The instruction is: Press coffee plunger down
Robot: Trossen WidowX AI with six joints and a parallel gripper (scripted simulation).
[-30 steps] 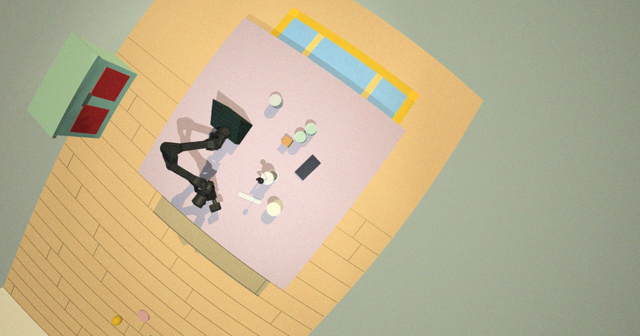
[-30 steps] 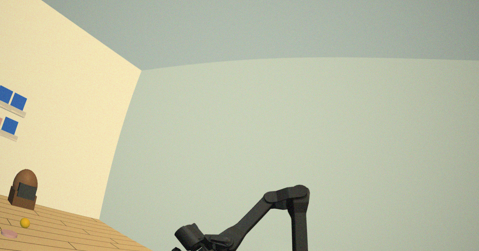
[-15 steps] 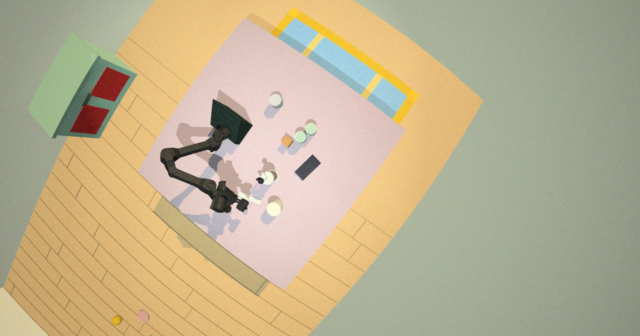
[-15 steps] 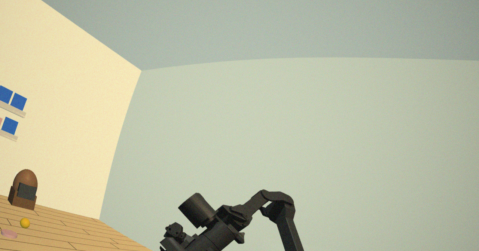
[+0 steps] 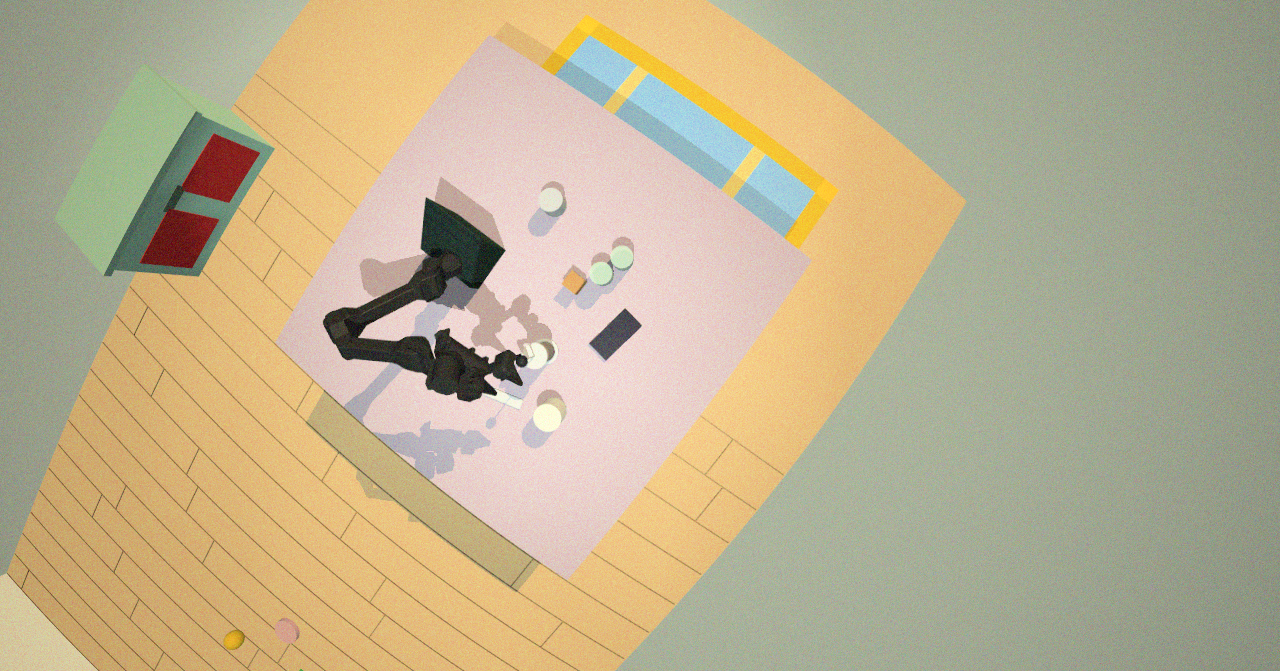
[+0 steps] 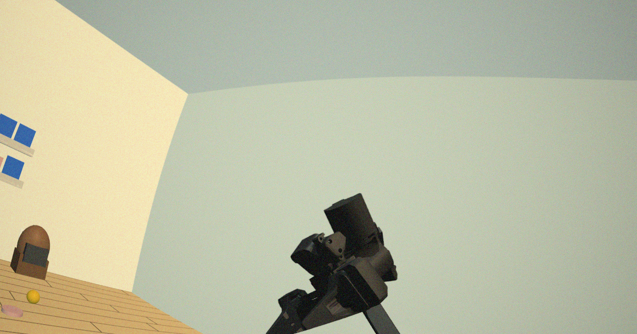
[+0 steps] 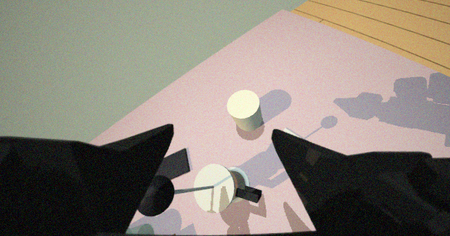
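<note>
My gripper tip is now 130 mm above the coffee press, 70 mm to the right of it and 20 mm past it. Also, from my gripper tip: orange cube: 300 mm to the left, 230 mm below, 20 mm behind.
</note>
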